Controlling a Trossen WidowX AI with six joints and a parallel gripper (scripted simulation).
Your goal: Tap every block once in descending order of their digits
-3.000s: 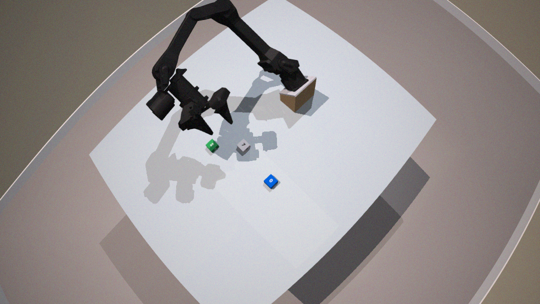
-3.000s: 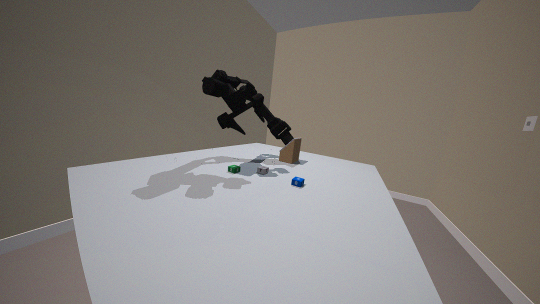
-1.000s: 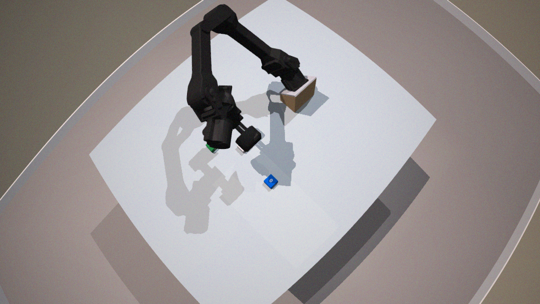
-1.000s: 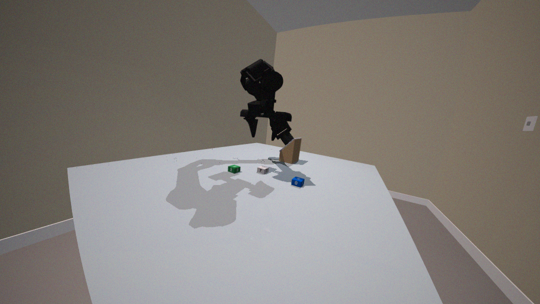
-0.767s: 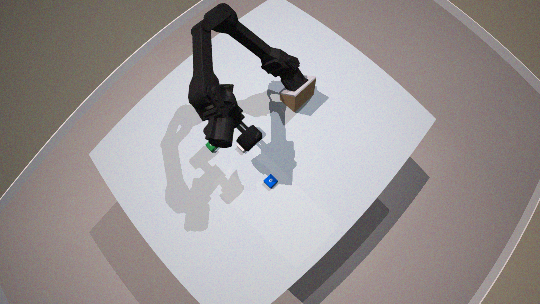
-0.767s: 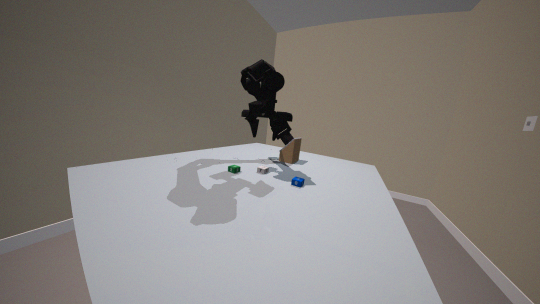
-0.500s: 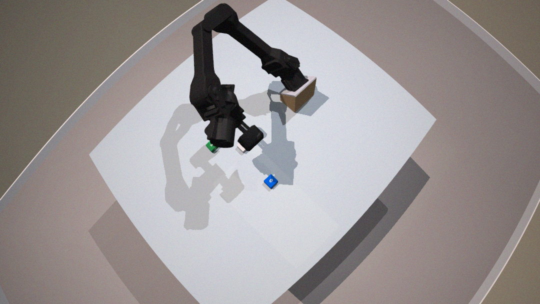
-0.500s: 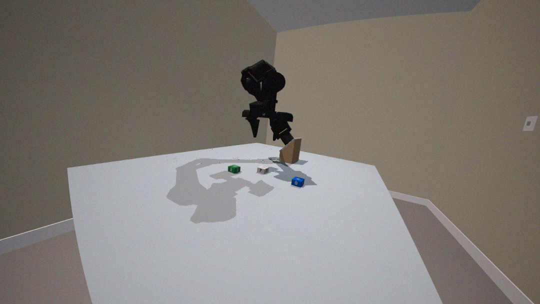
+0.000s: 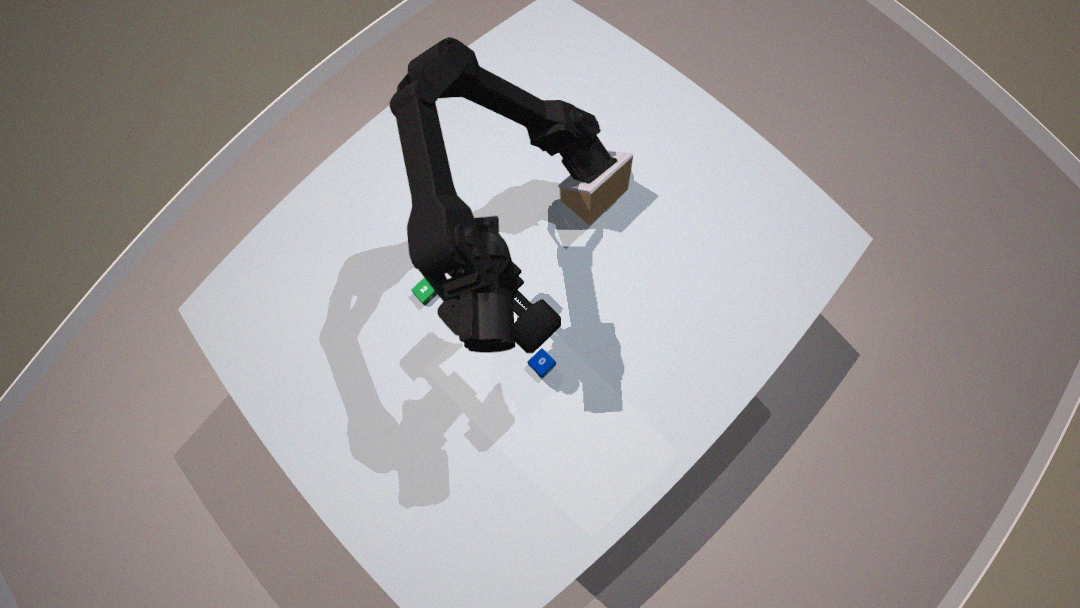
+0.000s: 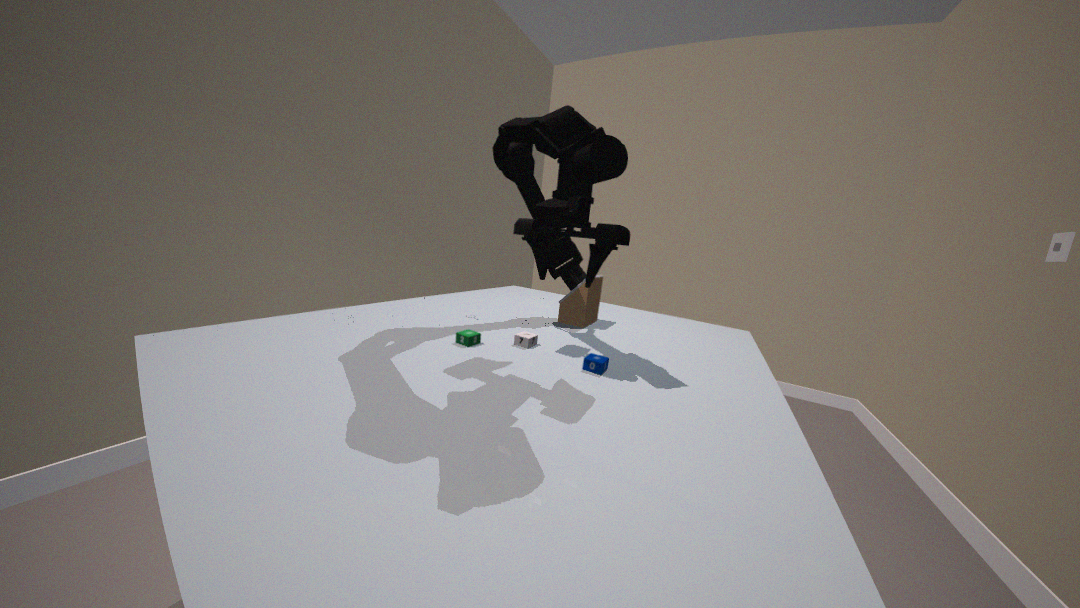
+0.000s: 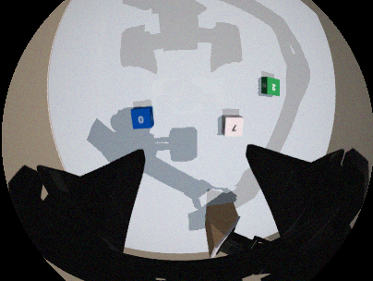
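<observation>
Right now my gripper tip is 10 mm past the white block marked 7, 70 mm to the left of it and 120 mm above it. Also, from my gripper tip: blue block marked 0: 80 mm to the left, 120 mm below; then green block marked 2: 70 mm ahead, 150 mm to the right, 120 mm below.
</observation>
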